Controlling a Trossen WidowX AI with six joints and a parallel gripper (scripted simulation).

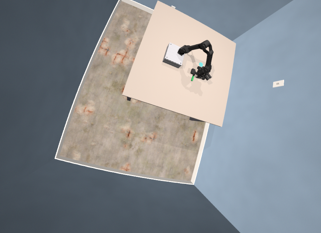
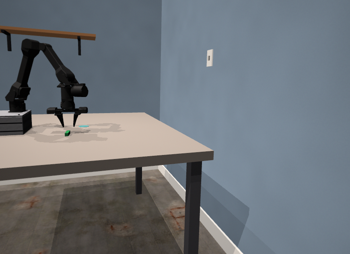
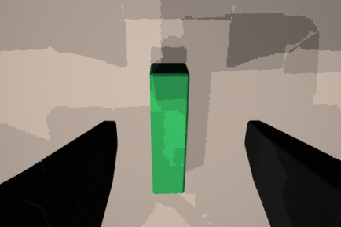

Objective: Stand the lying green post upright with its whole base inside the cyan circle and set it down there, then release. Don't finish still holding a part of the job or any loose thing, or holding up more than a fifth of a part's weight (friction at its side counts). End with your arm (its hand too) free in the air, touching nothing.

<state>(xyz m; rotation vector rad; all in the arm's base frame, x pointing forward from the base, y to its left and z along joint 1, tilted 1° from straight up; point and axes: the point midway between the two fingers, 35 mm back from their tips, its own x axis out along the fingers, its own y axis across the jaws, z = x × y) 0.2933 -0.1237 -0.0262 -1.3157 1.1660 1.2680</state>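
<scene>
The green post is 2 cm to the right of my hand and 6 cm below it. Also, from my hand: cyan circle 3 cm ahead, 22 cm to the left, 7 cm below.
</scene>
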